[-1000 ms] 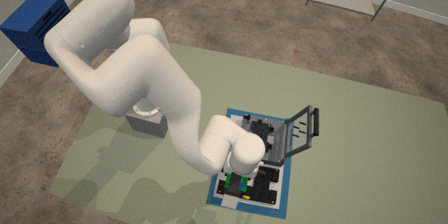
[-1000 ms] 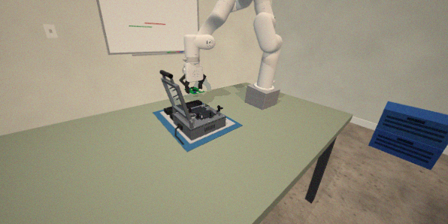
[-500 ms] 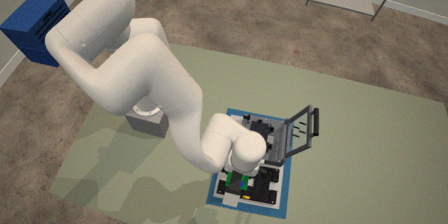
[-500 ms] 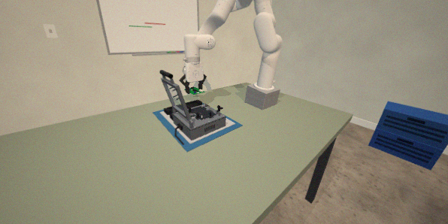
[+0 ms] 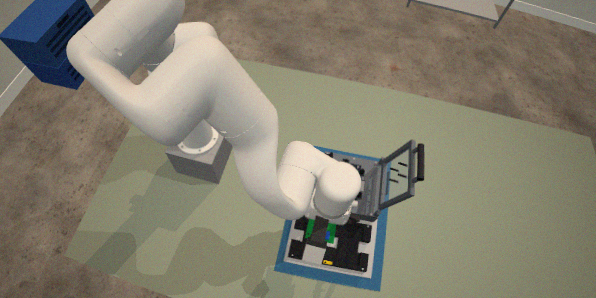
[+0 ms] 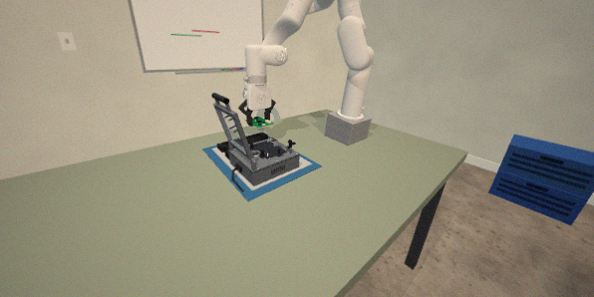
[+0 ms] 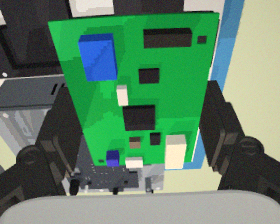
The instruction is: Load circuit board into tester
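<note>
Right now my hand is 1 cm past the latch hook, 20 cm to the right of it and 4 cm above it. Round my hand: tester lid: 17 cm ahead, 14 cm to the left, 6 cm above; green circuit board: right at my hand.
</note>
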